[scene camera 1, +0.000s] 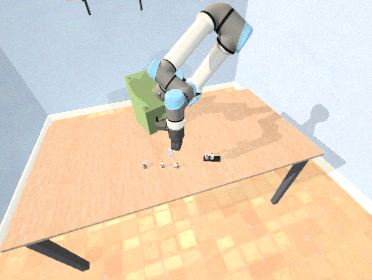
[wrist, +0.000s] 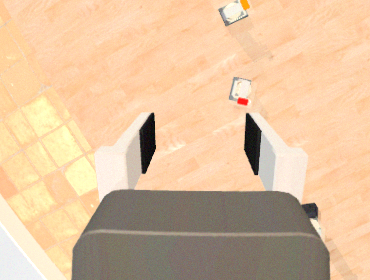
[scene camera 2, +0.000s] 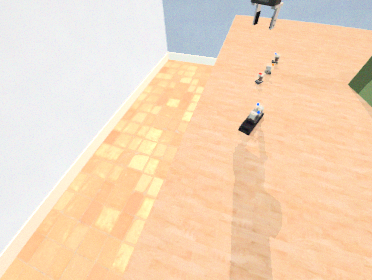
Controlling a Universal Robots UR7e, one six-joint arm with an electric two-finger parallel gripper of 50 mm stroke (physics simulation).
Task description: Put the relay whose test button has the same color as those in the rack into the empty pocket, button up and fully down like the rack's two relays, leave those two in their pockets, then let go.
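Where they show: gripper, between the fingertips: [scene camera 1: 172, 153] [wrist: 199, 131] [scene camera 2: 262, 26]; arm's base, origin of its link: [scene camera 1: 164, 92].
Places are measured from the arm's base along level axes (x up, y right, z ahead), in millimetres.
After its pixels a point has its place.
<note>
Three loose relays stand on the table: one with a blue button [scene camera 1: 144, 165] {z 453, x -210, y 204 mm} [scene camera 2: 276, 59] {z 436, x -222, y 196 mm}, one with an orange button [scene camera 1: 162, 164] {z 472, x -208, y 98 mm} [scene camera 2: 268, 70] {z 460, x -224, y 88 mm} [wrist: 233, 13] {z 464, x -204, y 95 mm} and one with a red button [scene camera 1: 176, 165] {z 496, x -212, y 18 mm} [scene camera 2: 259, 79] {z 485, x -221, y 2 mm} [wrist: 241, 89] {z 486, x -204, y 22 mm}. The black rack [scene camera 1: 217, 159] {z 484, x -245, y -244 mm} [scene camera 2: 245, 128] {z 488, x -226, y -260 mm} holds two blue-button relays side by side; its empty pocket is at the right end in scene camera 1, the near end in scene camera 2. A corner of the rack shows beside the gripper body in the wrist view. My gripper [scene camera 1: 171, 153] {z 530, x -60, y 33 mm} [scene camera 2: 264, 24] {z 530, x -60, y 33 mm} [wrist: 199, 131] {z 530, x -60, y 33 mm} is open and empty, above the table. The blue-button loose relay does not show in the wrist view.
A green block [scene camera 1: 146, 102] {z 83, x -13, y 136 mm} [scene camera 2: 365, 84] {z 123, x -207, y 104 mm} stands on the table behind the gripper in scene camera 1. The table's front edge [scene camera 1: 165, 200] {z 682, x -246, y 112 mm} runs in front of the relays and rack, with the tiled floor beyond it.
</note>
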